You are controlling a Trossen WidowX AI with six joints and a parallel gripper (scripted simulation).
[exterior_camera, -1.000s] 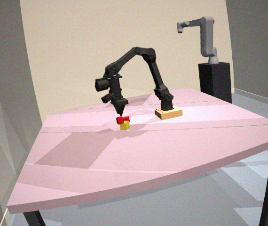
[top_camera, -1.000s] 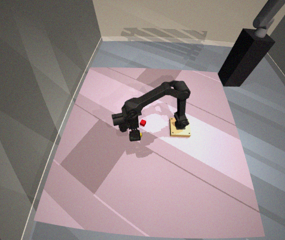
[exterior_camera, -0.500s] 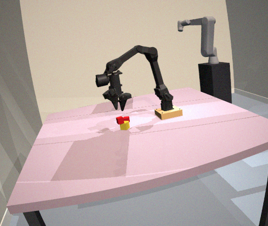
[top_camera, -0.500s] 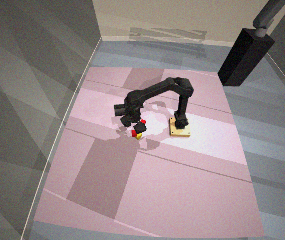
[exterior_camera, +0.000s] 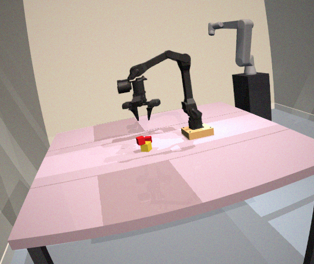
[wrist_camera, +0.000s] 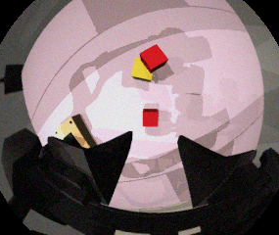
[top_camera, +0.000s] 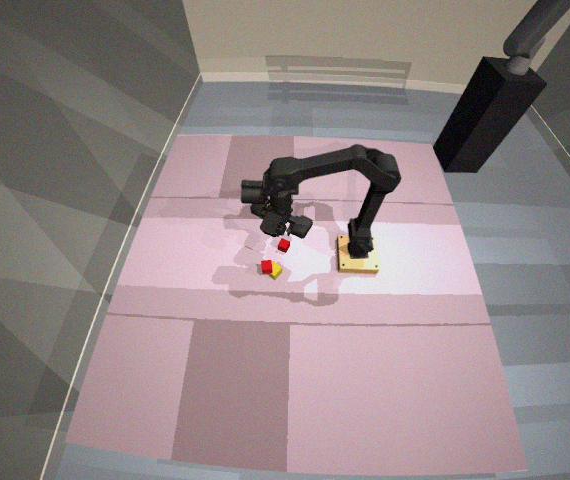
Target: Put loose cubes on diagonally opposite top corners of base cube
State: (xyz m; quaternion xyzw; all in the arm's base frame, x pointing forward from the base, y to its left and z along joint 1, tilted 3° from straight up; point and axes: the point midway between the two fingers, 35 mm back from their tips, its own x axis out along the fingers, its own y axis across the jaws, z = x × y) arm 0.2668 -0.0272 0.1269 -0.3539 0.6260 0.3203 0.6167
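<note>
Now: gripper tip 3 cm short of the yellow base cube, 9 cm to the right of it and 10 cm above it.
</note>
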